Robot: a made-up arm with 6 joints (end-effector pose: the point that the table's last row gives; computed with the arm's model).
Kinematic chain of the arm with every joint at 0, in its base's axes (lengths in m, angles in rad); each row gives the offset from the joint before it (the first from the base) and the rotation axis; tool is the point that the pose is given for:
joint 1: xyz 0 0 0.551 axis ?
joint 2: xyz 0.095 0 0 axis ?
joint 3: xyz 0 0 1.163 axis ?
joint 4: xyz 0 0 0.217 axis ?
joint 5: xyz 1.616 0 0 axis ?
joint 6: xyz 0.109 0 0 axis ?
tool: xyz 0 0 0
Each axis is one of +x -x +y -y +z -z.
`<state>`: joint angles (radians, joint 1 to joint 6).
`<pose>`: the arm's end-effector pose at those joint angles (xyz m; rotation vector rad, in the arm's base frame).
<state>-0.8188 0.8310 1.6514 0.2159 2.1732 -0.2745</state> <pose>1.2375 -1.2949 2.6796 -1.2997 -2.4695 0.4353</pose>
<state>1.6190 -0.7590 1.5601 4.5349 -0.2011 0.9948</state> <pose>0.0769 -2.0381 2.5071 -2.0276 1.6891 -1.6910</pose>
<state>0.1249 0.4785 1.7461 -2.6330 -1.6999 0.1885</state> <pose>0.7987 0.1533 3.2053 0.1764 -0.0931 2.7483</pose>
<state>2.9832 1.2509 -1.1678 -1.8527 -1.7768 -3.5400</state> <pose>-0.1812 -0.0748 -0.3226 0.7919 -1.1935 -1.8134</pose>
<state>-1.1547 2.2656 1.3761 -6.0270 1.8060 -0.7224</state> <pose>0.9293 -2.0365 -1.2279 0.0868 -0.9764 -0.4881</pose>
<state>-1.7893 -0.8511 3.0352 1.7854 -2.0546 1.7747</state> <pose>0.2915 1.7479 0.0820 -0.1345 -0.7987 -2.7074</pose>
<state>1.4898 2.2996 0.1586 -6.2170 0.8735 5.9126</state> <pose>0.0192 0.3048 -1.8049 -0.6651 1.2147 1.0987</pose>
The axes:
joint 1: +z
joint 2: +y
joint 3: -y
joint 4: -x
joint 5: -y
joint 6: -x

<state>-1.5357 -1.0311 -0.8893 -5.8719 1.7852 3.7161</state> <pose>0.0646 -0.6278 1.6852 0.6463 -0.8778 0.8283</pose>
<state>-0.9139 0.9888 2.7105 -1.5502 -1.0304 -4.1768</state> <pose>0.4419 -0.4201 2.8110 -1.9192 -1.0204 -0.2031</pose>
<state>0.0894 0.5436 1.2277 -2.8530 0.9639 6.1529</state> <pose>1.9088 0.1455 2.7086 3.0292 -0.2151 -0.3960</pose>
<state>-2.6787 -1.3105 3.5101 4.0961 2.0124 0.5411</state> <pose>0.5906 0.3846 -0.6926 -0.1113 -0.6070 1.2550</pose>
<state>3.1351 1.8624 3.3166 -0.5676 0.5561 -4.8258</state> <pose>-1.1437 0.0384 1.9445 1.6933 -0.3872 1.3603</pose>
